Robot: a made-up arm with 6 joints.
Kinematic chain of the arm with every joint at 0, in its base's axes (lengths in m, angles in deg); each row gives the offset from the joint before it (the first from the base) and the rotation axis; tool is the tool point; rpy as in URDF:
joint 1: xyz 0 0 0.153 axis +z
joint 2: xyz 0 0 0 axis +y
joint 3: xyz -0.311 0 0.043 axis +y
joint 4: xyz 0.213 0 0.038 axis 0.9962 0 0.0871
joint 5: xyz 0 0 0 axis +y
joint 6: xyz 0.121 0 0.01 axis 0.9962 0 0.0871
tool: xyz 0 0 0 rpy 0 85 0
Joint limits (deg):
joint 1: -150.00..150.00
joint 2: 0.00..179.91
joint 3: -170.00..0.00
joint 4: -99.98..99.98
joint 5: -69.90..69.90
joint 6: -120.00..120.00
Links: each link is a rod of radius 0.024 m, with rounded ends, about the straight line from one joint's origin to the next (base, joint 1, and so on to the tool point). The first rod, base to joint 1, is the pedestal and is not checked.
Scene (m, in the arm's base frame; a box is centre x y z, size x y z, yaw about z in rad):
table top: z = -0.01
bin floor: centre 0.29 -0.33 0 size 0.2 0.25 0.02 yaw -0.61
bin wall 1: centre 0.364 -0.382 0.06 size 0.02 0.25 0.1 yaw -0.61
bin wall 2: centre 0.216 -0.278 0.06 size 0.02 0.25 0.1 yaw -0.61
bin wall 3: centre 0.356 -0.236 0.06 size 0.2 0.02 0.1 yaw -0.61
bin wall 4: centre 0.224 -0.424 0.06 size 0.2 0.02 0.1 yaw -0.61
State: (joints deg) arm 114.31 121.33 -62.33 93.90 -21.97 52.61
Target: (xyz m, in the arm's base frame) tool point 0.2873 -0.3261 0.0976
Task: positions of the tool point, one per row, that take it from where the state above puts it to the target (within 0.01 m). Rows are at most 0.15 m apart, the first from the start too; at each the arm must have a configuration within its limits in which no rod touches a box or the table.
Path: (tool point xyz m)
1: -0.0262 0.4099 0.1464
2: 0.0766 0.4071 0.1528
3: 0.1761 0.3785 0.1596
4: 0.2660 0.3258 0.1665
5: 0.3403 0.2519 0.1736
6: 0.3941 0.1615 0.1810
7: 0.4240 0.0601 0.1885
8: 0.4278 -0.0460 0.1961
9: 0.4052 -0.1499 0.2040
10: 0.3573 -0.2454 0.2120
11: 0.2873 -0.3261 0.2200
12: 0.2908 -0.3287 0.1588
13: 0.2873 -0.3261 0.0976

